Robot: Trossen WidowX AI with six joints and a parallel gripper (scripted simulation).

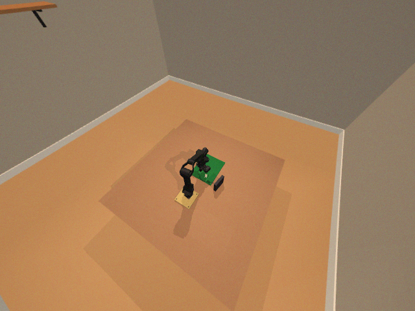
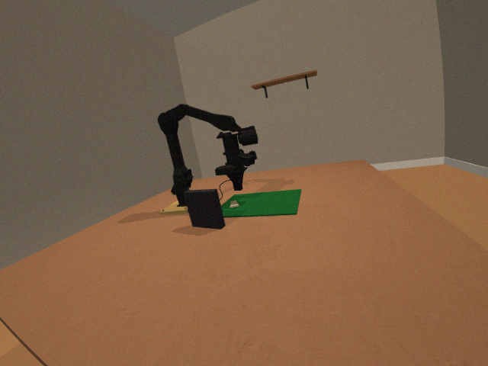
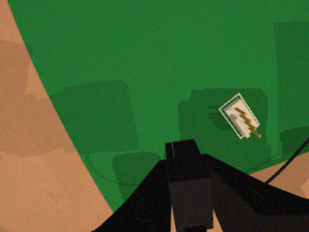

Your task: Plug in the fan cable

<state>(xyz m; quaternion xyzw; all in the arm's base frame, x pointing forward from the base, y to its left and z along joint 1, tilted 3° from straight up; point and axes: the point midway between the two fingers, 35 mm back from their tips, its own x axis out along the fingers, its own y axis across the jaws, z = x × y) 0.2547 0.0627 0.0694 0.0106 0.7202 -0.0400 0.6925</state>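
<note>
The white fan header is 6 cm to the right of my gripper tip and 6 cm below it. Round my gripper tip: dark fan plug (1 cm behind, 1 cm above); green board (8 cm ahead, 2 cm to the right, 8 cm below); black fan (1 cm behind, 21 cm to the right).
</note>
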